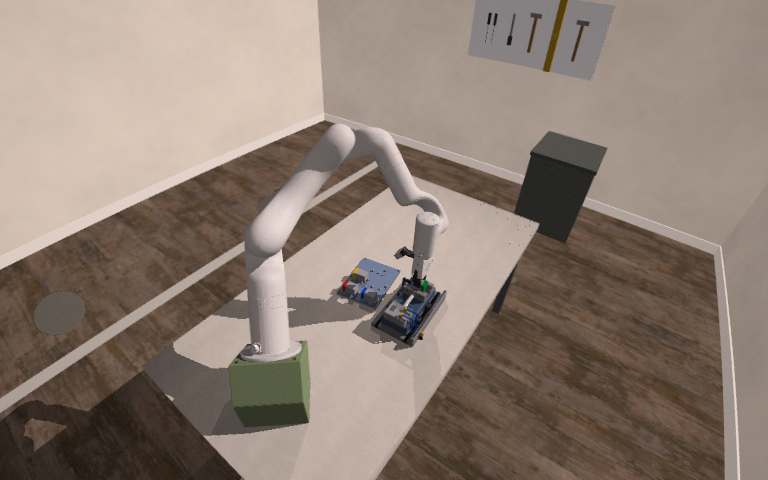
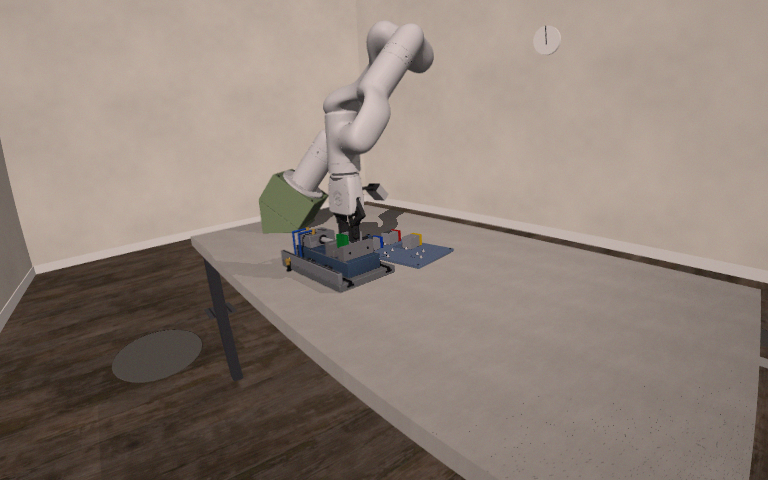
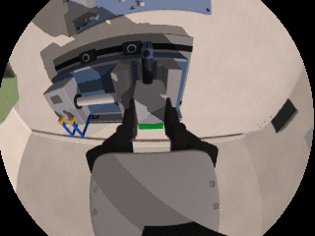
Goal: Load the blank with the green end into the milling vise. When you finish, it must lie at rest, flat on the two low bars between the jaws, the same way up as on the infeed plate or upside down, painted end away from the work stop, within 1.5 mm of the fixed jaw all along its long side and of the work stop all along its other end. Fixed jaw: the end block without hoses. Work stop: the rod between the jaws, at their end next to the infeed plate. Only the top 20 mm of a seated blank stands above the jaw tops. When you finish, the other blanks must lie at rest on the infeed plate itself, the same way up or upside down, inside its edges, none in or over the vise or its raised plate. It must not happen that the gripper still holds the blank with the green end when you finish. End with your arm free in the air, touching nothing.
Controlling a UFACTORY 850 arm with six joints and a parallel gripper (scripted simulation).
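Right now my hand is 20 mm above the green-ended blank. From my hand the other things lie so: jaw block 50 mm below, 30 mm ahead; then pale rod 90 mm behind, 50 mm below; then blue-ended blank 180 mm to the left, 100 mm below, 100 mm behind.
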